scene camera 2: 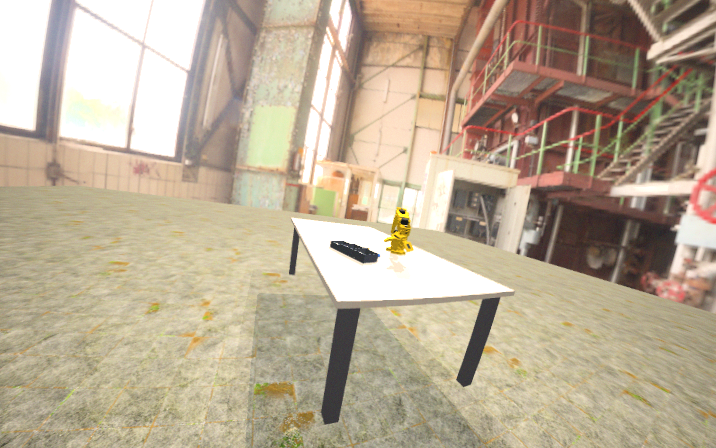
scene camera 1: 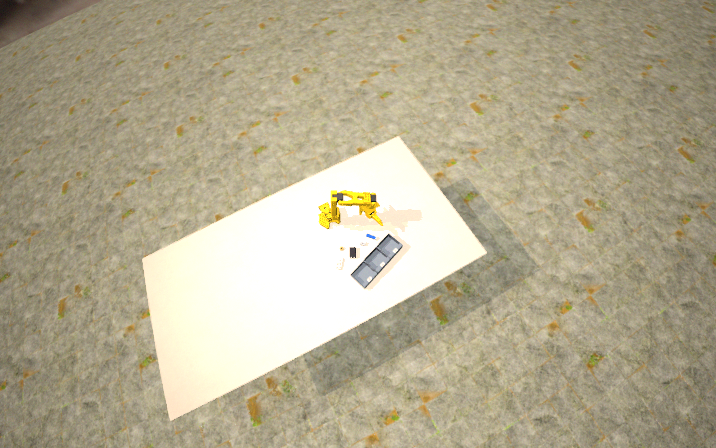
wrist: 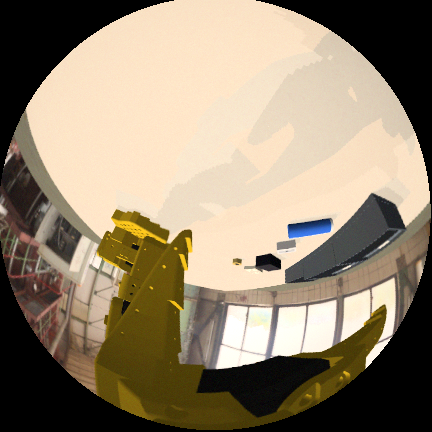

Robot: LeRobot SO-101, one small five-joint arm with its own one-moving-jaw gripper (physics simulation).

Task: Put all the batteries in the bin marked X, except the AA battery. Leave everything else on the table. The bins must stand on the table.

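Frame: origin at the arm's base, x right, y ahead, z up, level; centimetres.
Seen in the pictures: hand at its tool point: (scene camera 2: 397,250) (scene camera 1: 360,214) (wrist: 191,237); arm's base at its link origin: (scene camera 2: 392,252) (scene camera 1: 331,222) (wrist: 155,233).
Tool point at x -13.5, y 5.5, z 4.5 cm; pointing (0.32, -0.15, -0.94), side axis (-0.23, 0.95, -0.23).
Observation:
Pixels of each thing's middle, then the offset from my tool point to it. Level surfaces: height alone.
- blue cylinder at the middle of its body: (wrist: 310,227) (scene camera 1: 371,236) dz -3.7, dx +0.3, dy +10.7 cm
- black block at the middle of its body: (wrist: 269,262) (scene camera 1: 352,252) dz -3.6, dx +11.4, dy +13.5 cm
- small white-grey piece at the middle of its body: (wrist: 285,246) (scene camera 1: 363,243) dz -3.9, dx +5.3, dy +11.7 cm
- tiny gold-coloured piece at the middle of its body: (wrist: 236,261) (scene camera 1: 341,248) dz -4.0, dx +15.0, dy +9.1 cm
- flat whitish thing at the middle of its body: (wrist: 253,269) (scene camera 1: 339,263) dz -4.1, dx +18.9, dy +15.0 cm
- white table at its surface level: dz -4.4 cm
My gripper (scene camera 1: 371,218) (wrist: 285,270) is wide open and empty, above the table on the robot side of the small things. A blue cylinder (scene camera 1: 371,236) (wrist: 310,228), battery-like, lies near the bins. A black block (scene camera 1: 352,252) (wrist: 268,262) with small knobs in scene camera 1 lies farther along, perhaps a battery. A small white-grey piece (scene camera 1: 363,243) (wrist: 286,246) lies between them. The joined dark row of three bins (scene camera 1: 376,257) (scene camera 2: 364,257) (wrist: 350,240) stands on the table. Pale labels show inside, but their marks are unreadable. Which thing is the AA battery I cannot tell.
A tiny gold-coloured piece (scene camera 1: 342,248) (wrist: 237,261) and a flat whitish thing (scene camera 1: 340,263) (wrist: 253,269) lie beside the black block. The white table (scene camera 1: 237,295) (scene camera 2: 401,285) (wrist: 125,125) carries the yellow arm (scene camera 1: 334,208) (scene camera 2: 401,232). The arm's shadow falls across the tabletop.

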